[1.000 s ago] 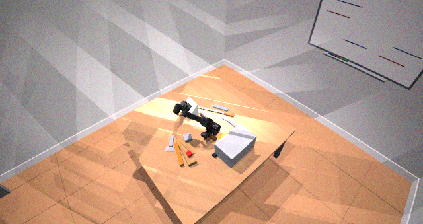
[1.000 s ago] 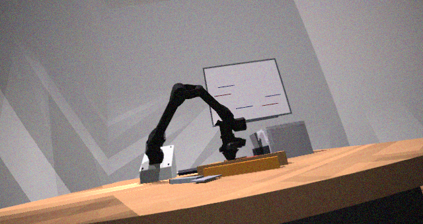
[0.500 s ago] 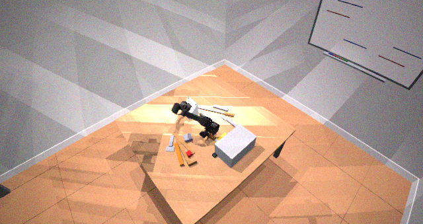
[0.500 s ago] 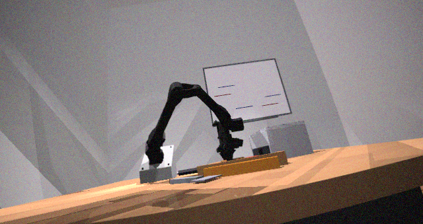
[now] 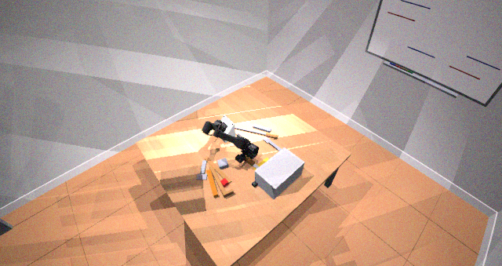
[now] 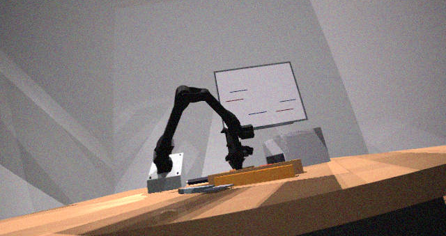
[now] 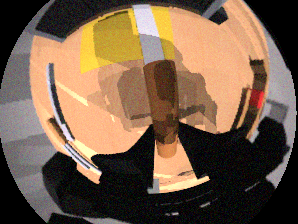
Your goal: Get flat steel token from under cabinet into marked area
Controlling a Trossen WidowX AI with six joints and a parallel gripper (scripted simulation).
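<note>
Right now the grey block is 70 mm behind my gripper tip, 170 mm to the right of it and 10 mm above it. Round my gripper tip: orange bar (20 mm ahead, 320 mm to the right, 10 mm above); then thin wooden stick (60 mm behind, 230 mm to the right); then red block (80 mm ahead, 250 mm to the right, 10 mm above).
</note>
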